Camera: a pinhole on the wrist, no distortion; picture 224 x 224 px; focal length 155.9 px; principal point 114.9 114.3 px. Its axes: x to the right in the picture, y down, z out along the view. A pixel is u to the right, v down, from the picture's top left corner.
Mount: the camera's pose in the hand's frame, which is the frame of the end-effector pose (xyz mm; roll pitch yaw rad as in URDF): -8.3 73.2 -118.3 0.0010 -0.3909 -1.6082
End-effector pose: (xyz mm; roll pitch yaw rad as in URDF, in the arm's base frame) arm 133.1 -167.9 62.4 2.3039 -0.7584 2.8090
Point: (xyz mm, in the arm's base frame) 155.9 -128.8 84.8
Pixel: 217.3 139.1
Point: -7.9 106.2 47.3
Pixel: 202.3 188.6
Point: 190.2 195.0 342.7
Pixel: 45.0 213.8
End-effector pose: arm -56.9 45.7 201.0 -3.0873 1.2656 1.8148
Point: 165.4 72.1 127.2
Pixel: 50.8 164.3
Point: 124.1 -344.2 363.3
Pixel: 172.5 17.0
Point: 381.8 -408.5 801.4
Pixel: outside the picture
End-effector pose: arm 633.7 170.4 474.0 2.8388 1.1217 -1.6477
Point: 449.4 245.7 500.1
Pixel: 112.5 84.6
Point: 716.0 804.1 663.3
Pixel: outside the picture
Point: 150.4 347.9 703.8
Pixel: 23.9 11.5
